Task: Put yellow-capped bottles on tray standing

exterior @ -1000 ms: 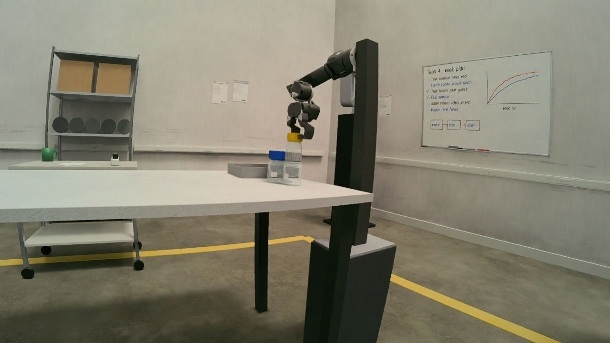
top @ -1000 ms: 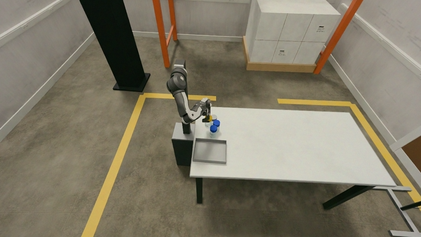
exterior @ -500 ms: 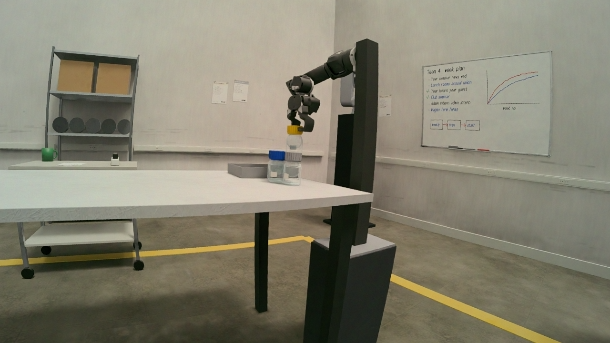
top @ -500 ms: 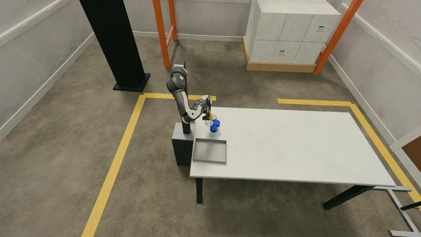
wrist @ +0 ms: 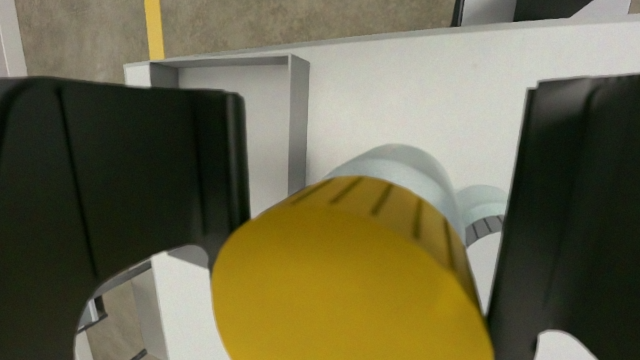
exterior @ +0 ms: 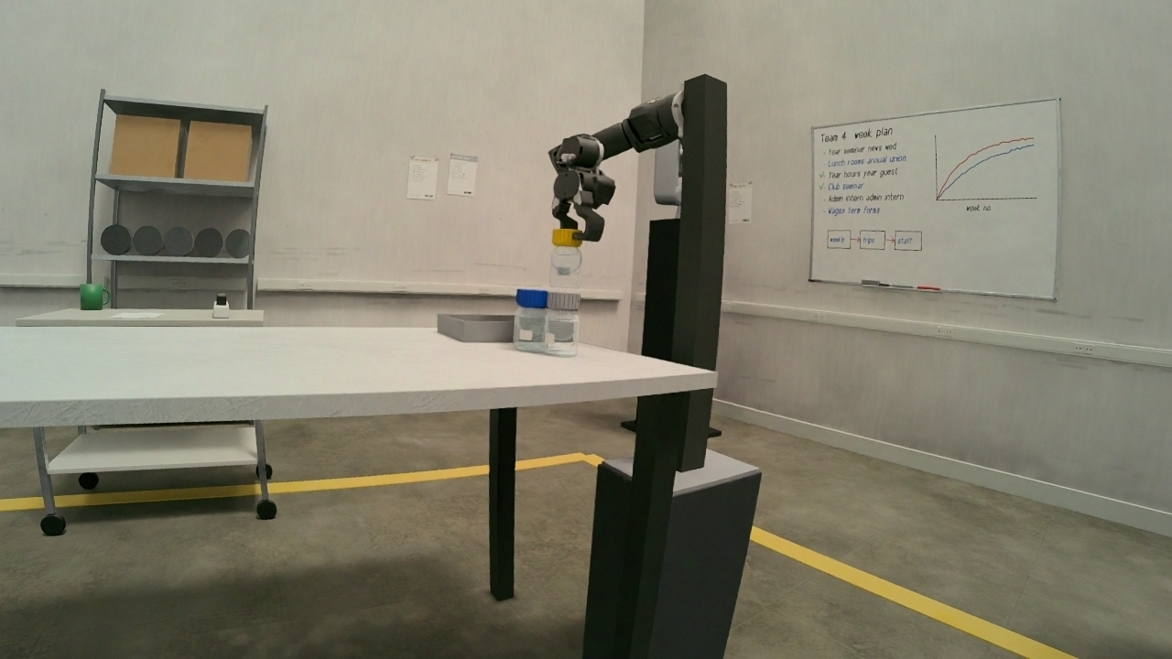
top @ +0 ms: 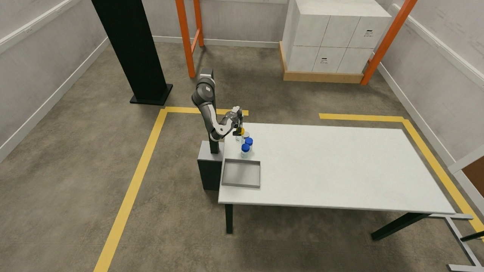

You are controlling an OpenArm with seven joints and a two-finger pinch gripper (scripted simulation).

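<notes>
The grey tray is 50 mm ahead of my hand, 190 mm to the right of it and 190 mm below it. Round my hand: grey-capped bottle: 60 mm ahead, 70 mm to the left, 160 mm below; yellow-capped bottle: 20 mm ahead, 50 mm below.
</notes>
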